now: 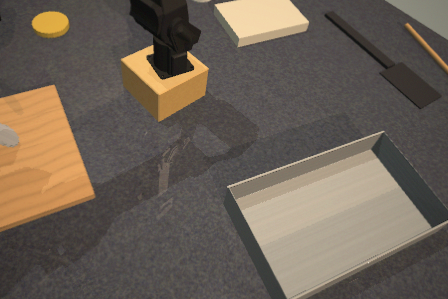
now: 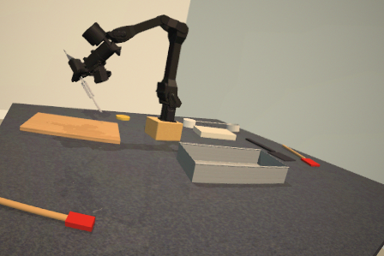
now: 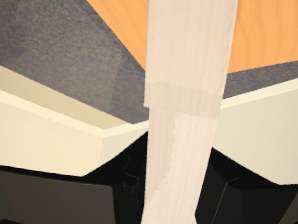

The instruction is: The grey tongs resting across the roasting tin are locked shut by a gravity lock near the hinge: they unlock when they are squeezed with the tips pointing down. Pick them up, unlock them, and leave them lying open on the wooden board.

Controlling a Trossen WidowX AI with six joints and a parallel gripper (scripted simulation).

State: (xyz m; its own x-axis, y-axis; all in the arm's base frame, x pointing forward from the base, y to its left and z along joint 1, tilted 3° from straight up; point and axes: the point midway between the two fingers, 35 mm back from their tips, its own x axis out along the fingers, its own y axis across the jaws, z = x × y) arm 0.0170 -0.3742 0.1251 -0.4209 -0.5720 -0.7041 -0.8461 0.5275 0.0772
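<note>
Right now the wooden board is 170 mm below my gripper tip, 30 mm ahead of it and 20 mm to the left of it. Also, from my gripper tip: white cylinder: 600 mm to the left, 250 mm behind, 160 mm below; then cream slab: 670 mm to the left, 160 mm below, 100 mm behind; then roasting tin: 510 mm to the left, 360 mm ahead, 150 mm below.
</note>
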